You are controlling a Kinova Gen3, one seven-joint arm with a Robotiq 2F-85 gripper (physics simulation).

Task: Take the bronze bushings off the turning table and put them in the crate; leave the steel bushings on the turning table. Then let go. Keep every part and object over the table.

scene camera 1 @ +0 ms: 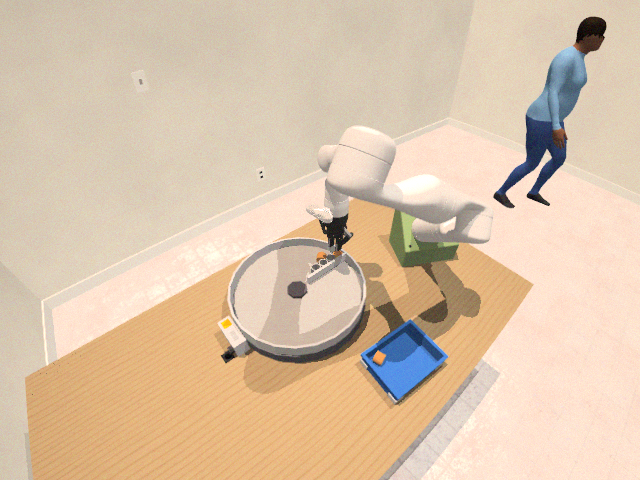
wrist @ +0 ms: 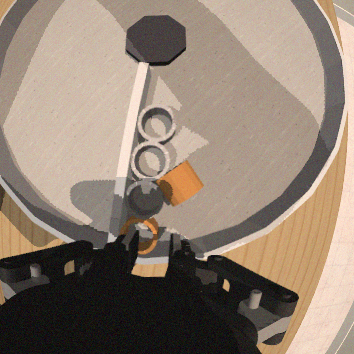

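My gripper is partly open, with nothing held, low at the turning table's far rim. Its fingertips are at a bronze bushing standing on end, partly hidden by the left finger in the wrist view. Three steel bushings stand in a row along the bar, inward from it. A second bronze bushing lies on its side beside the row. The turning table holds them all. Another bronze bushing lies in the blue crate, near its left corner.
A pale straight bar runs from the dark hub to the raised rim. A grey control box stands at the turning table's left front. A green block is at the arm's base. A person is beyond the table.
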